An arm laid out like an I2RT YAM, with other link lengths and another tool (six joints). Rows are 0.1 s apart.
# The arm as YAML. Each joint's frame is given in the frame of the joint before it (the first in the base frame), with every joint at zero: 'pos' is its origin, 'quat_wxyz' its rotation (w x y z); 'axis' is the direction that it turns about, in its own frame. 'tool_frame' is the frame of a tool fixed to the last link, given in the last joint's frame.
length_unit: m
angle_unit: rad
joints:
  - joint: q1
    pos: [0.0, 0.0, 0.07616]
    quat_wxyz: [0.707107, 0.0, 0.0, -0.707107]
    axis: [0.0, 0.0, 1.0]
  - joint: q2
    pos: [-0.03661, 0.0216, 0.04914]
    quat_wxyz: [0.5, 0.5, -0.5, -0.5]
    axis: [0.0, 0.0, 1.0]
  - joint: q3
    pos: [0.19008, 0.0, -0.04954]
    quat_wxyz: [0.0, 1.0, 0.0, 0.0]
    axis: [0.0, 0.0, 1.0]
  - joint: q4
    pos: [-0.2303, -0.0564, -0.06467]
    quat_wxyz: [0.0, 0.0, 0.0, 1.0]
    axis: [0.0, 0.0, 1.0]
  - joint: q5
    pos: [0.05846, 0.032, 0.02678]
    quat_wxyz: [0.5, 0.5, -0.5, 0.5]
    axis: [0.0, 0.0, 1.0]
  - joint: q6
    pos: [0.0, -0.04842, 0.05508]
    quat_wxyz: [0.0, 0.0, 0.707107, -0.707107]
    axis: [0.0, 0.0, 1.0]
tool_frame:
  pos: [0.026, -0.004, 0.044]
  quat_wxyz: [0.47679, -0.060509, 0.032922, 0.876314]
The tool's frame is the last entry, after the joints.
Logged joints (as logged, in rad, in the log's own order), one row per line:
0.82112 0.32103 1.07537 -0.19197 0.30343 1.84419
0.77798 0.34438 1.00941 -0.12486 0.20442 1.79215
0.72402 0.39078 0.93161 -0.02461 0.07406 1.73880
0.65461 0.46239 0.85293 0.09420 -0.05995 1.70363
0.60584 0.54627 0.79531 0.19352 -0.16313 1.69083
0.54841 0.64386 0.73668 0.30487 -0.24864 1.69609
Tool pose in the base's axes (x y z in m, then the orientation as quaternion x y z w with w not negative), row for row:
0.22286 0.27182 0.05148 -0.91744 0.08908 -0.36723 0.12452
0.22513 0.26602 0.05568 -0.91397 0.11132 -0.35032 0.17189
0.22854 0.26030 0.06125 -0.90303 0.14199 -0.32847 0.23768
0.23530 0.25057 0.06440 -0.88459 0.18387 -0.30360 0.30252
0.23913 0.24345 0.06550 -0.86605 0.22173 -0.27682 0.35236
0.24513 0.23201 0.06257 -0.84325 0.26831 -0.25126 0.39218
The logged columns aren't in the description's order. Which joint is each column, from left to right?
Columns, left to right: q1, q6, q3, q4, q5, q2.
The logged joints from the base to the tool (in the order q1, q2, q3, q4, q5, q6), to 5 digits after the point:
0.82112 1.84419 1.07537 -0.19197 0.30343 0.32103
0.77798 1.79215 1.00941 -0.12486 0.20442 0.34438
0.72402 1.73880 0.93161 -0.02461 0.07406 0.39078
0.65461 1.70363 0.85293 0.09420 -0.05995 0.46239
0.60584 1.69083 0.79531 0.19352 -0.16313 0.54627
0.54841 1.69609 0.73668 0.30487 -0.24864 0.64386

